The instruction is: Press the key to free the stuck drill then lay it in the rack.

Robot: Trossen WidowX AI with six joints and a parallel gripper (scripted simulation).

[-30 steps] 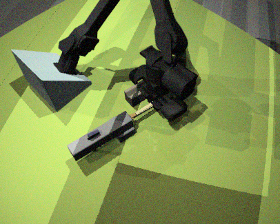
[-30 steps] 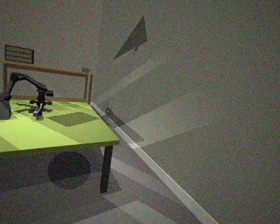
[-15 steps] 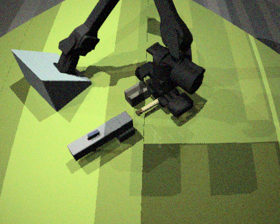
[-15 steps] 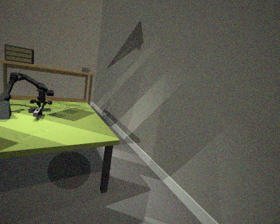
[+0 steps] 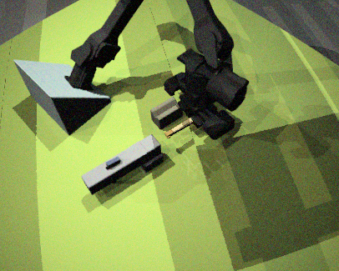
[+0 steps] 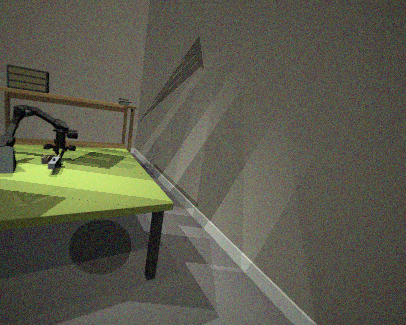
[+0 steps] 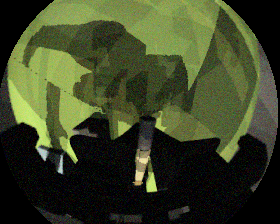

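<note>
The drill lies 4 cm to the right of my gripper tip and 4 cm above it. Also, from my gripper tip: rack (7 cm behind, 4 cm to the right); then blue key (23 cm to the right, 3 cm above); then long grey housing (20 cm to the right, 3 cm above).
</note>
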